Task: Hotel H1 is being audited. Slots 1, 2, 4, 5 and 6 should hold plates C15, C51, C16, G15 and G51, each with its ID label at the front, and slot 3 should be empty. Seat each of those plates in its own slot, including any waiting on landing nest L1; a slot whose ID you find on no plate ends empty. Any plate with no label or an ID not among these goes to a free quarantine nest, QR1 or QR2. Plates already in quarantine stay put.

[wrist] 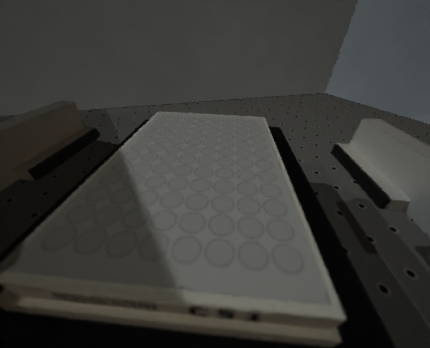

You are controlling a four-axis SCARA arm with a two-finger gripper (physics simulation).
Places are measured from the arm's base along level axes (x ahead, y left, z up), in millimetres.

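Where they show: gripper, fingertip midpoint: (pixel 212 126).
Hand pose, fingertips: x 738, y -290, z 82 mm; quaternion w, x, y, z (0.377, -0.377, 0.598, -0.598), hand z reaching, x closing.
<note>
Things, the pixels of their top centre, and the offset from my fingertips. "pt": a spot on its surface instead. Level surfaces: height alone.
- pale plate at its top centre: (pixel 198 155) 5 mm down, 19 mm back, 14 mm left
- label at a spot on its surface: (pixel 225 313) pt 9 mm down, 83 mm back, 26 mm left
- black landing nest L1 at a spot on its surface: (pixel 317 220) pt 20 mm down, 63 mm back, 25 mm right
- grey perforated deck at its surface level: 69 mm down
A pale plate (pixel 200 200) with rows of round wells fills the middle of the wrist view. Its front edge faces the camera and bears a label (pixel 225 313) that reads C51, with a blurred barcode to its left. The plate lies flat on the black landing nest L1 (pixel 317 220), whose dark rim shows along both long sides; the nest's tag does not show. My gripper (pixel 212 126) is open, with one finger to the left and one to the right of the plate, both apart from it. The hotel and the quarantine nests do not show.
A grey perforated deck (pixel 320 145) stretches around and behind the nest. A plain dark wall (pixel 175 50) rises at the back, and a bluish surface (pixel 390 60) shows at the upper right. Shadows fall across the plate's left part and the deck at right.
</note>
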